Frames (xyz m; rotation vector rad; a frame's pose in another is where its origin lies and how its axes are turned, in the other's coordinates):
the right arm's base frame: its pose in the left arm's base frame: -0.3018 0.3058 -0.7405 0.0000 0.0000 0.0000
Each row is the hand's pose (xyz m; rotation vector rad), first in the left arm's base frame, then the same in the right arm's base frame.
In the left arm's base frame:
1: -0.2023 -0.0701 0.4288 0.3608 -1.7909 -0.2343
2: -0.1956 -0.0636 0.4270 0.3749 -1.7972 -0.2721
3: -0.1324 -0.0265 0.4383 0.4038 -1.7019 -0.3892
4: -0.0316 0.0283 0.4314 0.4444 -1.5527 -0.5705
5: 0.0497 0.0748 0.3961 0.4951 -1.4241 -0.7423
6: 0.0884 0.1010 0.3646 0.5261 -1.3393 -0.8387
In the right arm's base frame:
1: 0.0995 -0.3759 1.1693 0.3608 -1.7909 -0.2343
2: 0.1062 -0.3694 1.1675 0.3749 -1.7972 -0.2721
3: 0.1694 -0.3323 1.1788 0.4038 -1.7019 -0.3892
4: 0.2702 -0.2775 1.1719 0.4444 -1.5527 -0.5705
5: 0.3515 -0.2310 1.1366 0.4951 -1.4241 -0.7423
6: 0.3902 -0.2048 1.1051 0.5261 -1.3393 -0.8387

